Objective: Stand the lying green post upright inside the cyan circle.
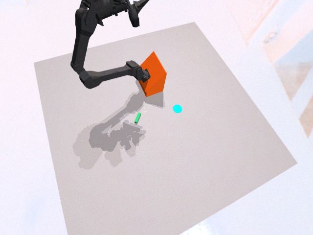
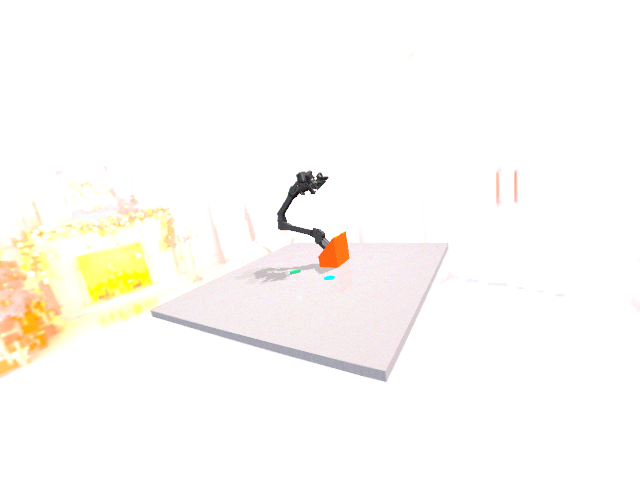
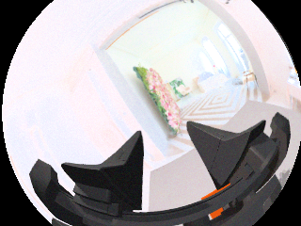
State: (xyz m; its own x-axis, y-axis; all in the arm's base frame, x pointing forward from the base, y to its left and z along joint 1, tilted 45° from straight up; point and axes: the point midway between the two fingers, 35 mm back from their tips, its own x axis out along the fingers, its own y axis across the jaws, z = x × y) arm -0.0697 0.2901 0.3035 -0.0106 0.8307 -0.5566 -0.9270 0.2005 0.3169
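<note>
The green post lies 27 cm ahead of my gripper tip, 16 cm to the right of it and 52 cm below it. Also, from my gripper tip: cyan circle (29 cm ahead, 10 cm to the left, 53 cm below).
</note>
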